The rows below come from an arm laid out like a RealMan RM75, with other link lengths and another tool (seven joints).
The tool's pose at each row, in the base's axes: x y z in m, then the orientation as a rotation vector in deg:
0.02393 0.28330 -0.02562 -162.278 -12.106 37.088
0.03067 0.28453 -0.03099 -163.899 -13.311 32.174
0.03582 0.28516 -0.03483 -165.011 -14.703 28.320
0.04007 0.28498 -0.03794 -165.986 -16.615 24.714
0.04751 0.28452 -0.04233 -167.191 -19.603 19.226
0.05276 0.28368 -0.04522 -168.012 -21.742 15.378
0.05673 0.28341 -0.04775 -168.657 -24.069 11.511
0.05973 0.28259 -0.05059 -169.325 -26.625 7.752
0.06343 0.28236 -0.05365 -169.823 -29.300 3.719
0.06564 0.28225 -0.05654 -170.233 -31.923 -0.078
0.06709 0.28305 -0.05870 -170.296 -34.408 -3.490
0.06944 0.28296 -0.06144 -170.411 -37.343 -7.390
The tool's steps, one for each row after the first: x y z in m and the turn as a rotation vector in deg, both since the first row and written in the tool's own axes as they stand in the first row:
0.00845 0.00077 0.00195 -1.135 3.334 -0.959
0.01474 0.00159 0.00316 -2.076 5.877 -2.008
0.01977 0.00292 0.00397 -3.122 8.181 -3.367
0.02812 0.00513 0.00443 -4.640 11.633 -5.505
0.03383 0.00714 0.00448 -5.817 14.021 -6.998
0.03836 0.00839 0.00489 -6.980 16.379 -8.626
0.04204 0.01016 0.00590 -8.336 18.617 -10.340
0.04656 0.01148 0.00690 -9.682 21.000 -12.163
0.04969 0.01251 0.00843 -11.036 23.206 -13.920
0.05202 0.01242 0.00983 -12.101 25.165 -15.643
0.05523 0.01340 0.01117 -13.503 27.367 -17.614

